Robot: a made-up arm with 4 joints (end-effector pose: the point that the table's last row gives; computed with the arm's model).
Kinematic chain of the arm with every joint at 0, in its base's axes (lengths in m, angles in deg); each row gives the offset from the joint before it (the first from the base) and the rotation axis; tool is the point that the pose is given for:
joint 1: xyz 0 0 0.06 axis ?
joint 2: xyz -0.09 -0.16 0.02 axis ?
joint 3: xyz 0.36 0.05 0 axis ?
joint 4: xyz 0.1 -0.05 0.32 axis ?
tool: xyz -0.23 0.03 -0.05
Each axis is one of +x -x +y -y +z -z.
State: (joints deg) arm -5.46 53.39 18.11 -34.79
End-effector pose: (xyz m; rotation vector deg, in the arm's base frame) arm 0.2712 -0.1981 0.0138 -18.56 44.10 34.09
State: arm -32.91 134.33 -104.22 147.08
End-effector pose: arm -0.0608 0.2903 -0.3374 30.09 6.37 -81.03
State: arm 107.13 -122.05 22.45 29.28
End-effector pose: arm -0.4639 0.1124 0.1918 -66.80 -35.81 128.91
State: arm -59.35 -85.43 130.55 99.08
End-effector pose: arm -0.4106 -0.5311 0.1361 24.16 -5.19 93.77
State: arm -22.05 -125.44 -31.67 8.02
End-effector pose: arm -0.4543 -0.0710 0.0940 51.42 -122.92 -33.71
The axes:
joint 1: -x
joint 2: +y
joint 3: +z
joint 4: +x

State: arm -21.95 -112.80 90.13 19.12
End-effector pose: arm -0.4922 -0.3151 0.1999 -55.75 -80.30 50.65
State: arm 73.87 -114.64 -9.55 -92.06
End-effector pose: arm -0.4449 0.0379 0.2667 -87.20 -136.28 -29.37
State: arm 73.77 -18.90 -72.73 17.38
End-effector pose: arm 0.1172 0.3761 0.1568 -36.30 -63.98 -39.50
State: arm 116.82 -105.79 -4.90 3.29
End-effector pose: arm -0.4139 0.2008 0.0885 -71.74 -62.08 100.13
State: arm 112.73 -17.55 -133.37 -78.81
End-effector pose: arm 0.1891 0.3528 -0.1404 -68.30 -54.62 -144.05
